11 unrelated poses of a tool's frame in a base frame.
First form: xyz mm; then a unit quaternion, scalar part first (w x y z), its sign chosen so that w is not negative.
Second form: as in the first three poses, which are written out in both.
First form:
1: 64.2 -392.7 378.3 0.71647 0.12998 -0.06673 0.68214
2: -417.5 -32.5 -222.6 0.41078 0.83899 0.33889 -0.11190
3: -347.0 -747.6 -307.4 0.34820 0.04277 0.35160 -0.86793
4: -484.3 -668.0 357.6 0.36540 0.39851 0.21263 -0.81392
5: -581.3 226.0 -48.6 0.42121 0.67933 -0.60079 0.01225
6: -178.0 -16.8 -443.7 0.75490 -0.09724 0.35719 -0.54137
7: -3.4 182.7 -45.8 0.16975 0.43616 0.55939 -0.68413
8: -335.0 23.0 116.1 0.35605 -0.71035 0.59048 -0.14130
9: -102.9 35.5 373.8 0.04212 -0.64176 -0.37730 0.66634
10: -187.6 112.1 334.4 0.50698 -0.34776 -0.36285 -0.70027
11: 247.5 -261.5 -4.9 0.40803 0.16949 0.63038 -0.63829
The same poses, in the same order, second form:
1: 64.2 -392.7 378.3 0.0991 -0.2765 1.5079
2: -417.5 -32.5 -222.6 2.3754 0.4850 0.5691
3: -347.0 -747.6 -307.4 -0.6593 0.3248 -2.4905
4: -484.3 -668.0 357.6 -0.0925 0.9342 -2.3443
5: -581.3 226.0 -48.6 2.4287 -0.5501 -1.2389
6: -178.0 -16.8 -443.7 -0.6338 0.4489 -1.3938
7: -3.4 182.7 -45.8 -1.5810 0.9054 2.7145
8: -335.0 23.0 116.1 -2.3807 0.2215 -1.2981
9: -102.9 35.5 373.8 -1.7631 0.9675 1.8802
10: -187.6 112.1 334.4 0.3046 -1.0255 -2.0607
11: 247.5 -261.5 -4.9 -1.3526 0.8195 -2.6748
